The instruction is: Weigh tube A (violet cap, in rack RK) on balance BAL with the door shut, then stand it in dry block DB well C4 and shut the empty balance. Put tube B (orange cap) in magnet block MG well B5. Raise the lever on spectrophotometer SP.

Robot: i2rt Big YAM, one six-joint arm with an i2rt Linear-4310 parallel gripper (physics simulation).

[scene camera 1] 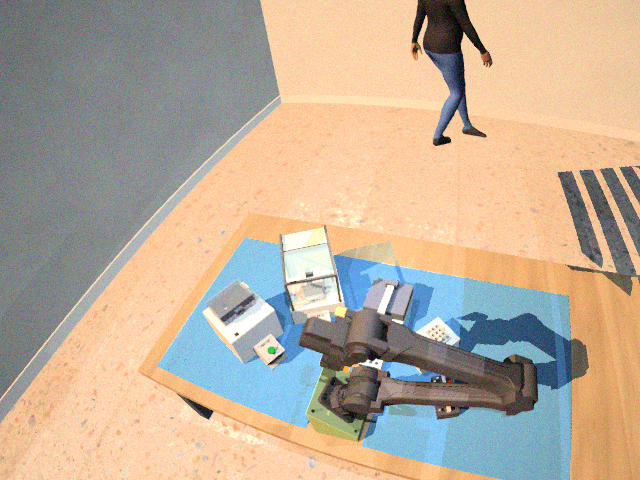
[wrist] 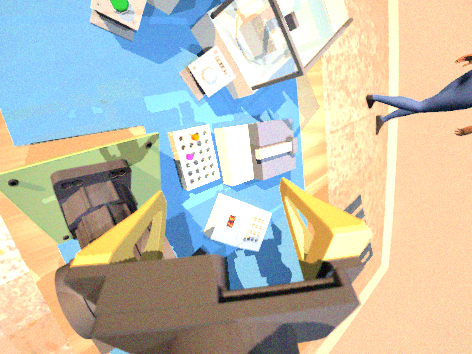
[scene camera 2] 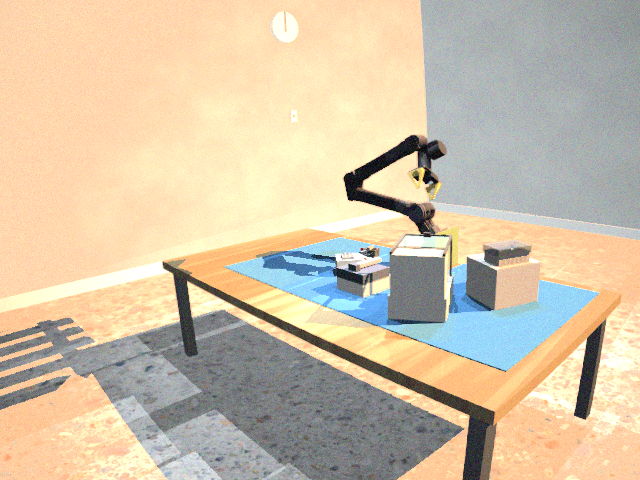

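My gripper [scene camera 2: 426, 192] [wrist: 222, 190] is open and empty, high above the table. In the wrist view the white rack RK [wrist: 176, 136] holds tube A, violet cap [wrist: 190, 156], and tube B, orange cap [wrist: 195, 136]; the arm mostly hides the rack in scene camera 1. The glass-walled balance BAL [scene camera 1: 310, 260] [scene camera 2: 418, 286] [wrist: 260, 42] shows no tube inside; its door state is unclear. A white block with a red display, seemingly DB [scene camera 1: 438, 331] [wrist: 240, 222], lies below the rack in the wrist view. A dark block, seemingly MG [scene camera 1: 447, 411], is partly under the arm. The grey-lidded box with a white bar, seemingly SP [scene camera 1: 387, 298] [wrist: 275, 150], stands beside the rack.
A white box with a clear lid [scene camera 1: 242, 320] [scene camera 2: 502, 281] stands on the balance's other side, with a green-button pad [scene camera 1: 269, 350] [wrist: 118, 15] in front. The balance's button pad [wrist: 210, 72] faces the rack. The green base plate [scene camera 1: 336, 418] [wrist: 35, 190] carries the arm. A person [scene camera 1: 449, 67] walks beyond the table.
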